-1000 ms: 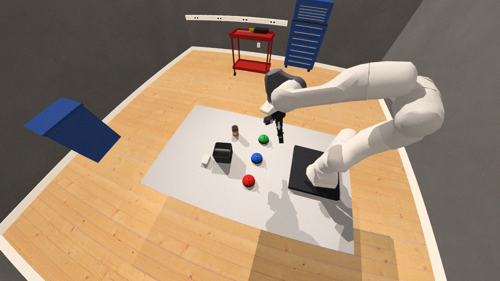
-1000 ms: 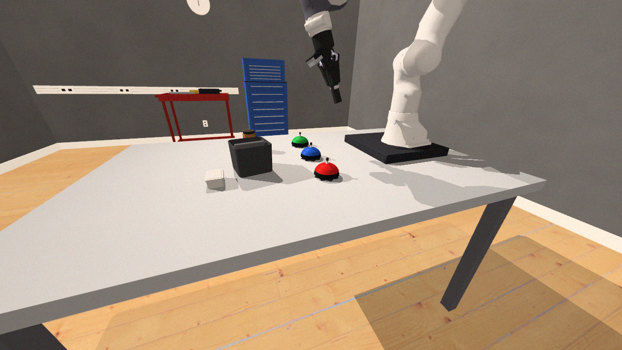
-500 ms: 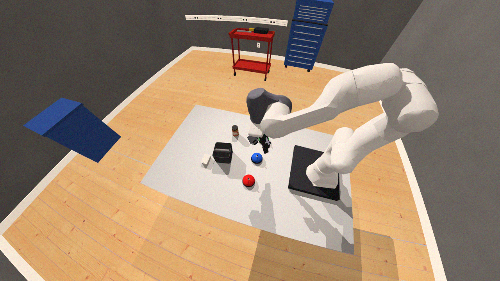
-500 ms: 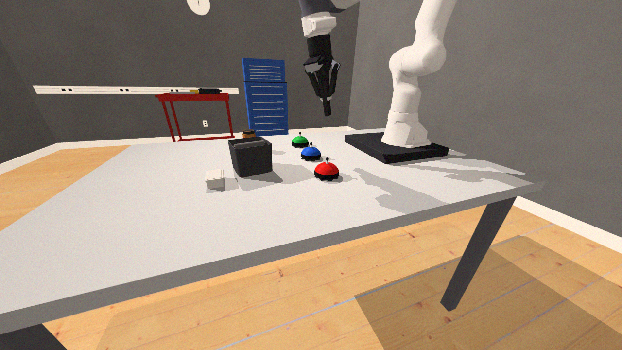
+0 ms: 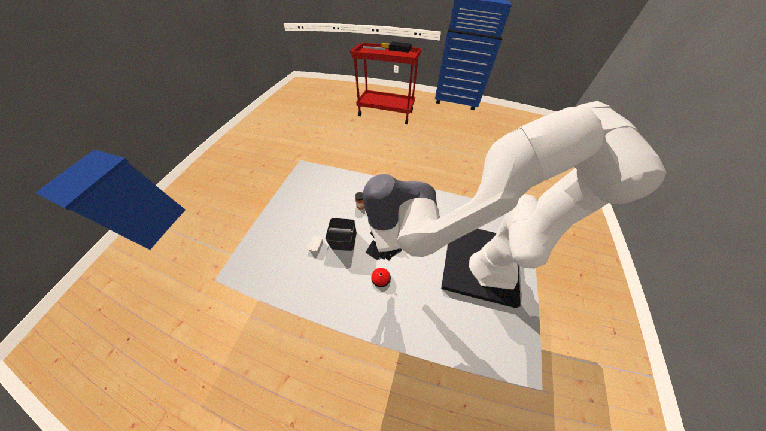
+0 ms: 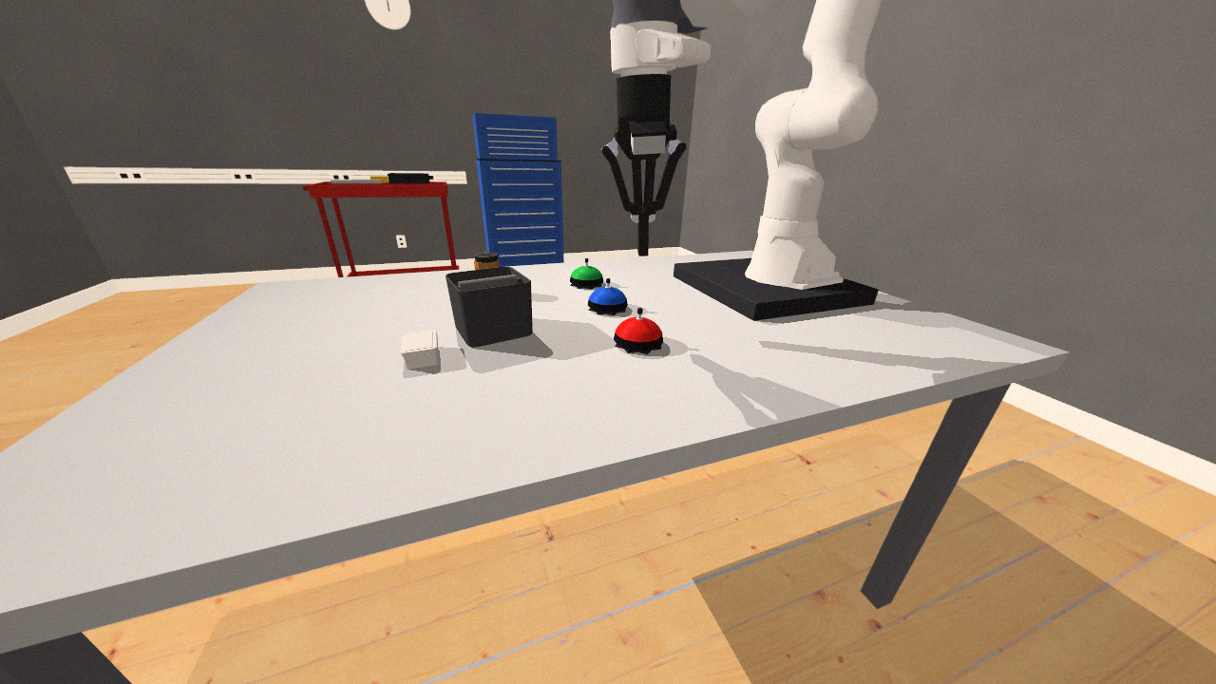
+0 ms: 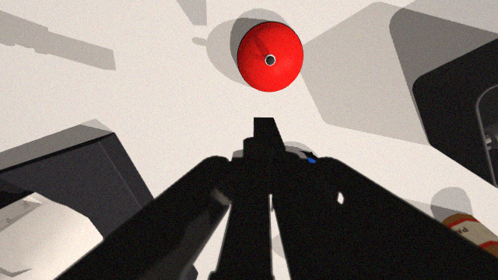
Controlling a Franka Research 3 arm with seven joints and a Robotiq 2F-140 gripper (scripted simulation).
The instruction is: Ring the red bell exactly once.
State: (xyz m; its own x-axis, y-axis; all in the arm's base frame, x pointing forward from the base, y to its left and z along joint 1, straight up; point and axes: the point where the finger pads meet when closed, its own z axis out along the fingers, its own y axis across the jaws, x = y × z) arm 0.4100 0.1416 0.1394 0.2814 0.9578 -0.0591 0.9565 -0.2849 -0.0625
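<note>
Now: the red bell 14 cm below my hand, 5 cm to the left of it and 2 cm ahead of it. Also, from my hand: black bin (25 cm ahead, 13 cm below, 7 cm to the right); then white block (36 cm ahead, 16 cm below, 1 cm to the left).
</note>
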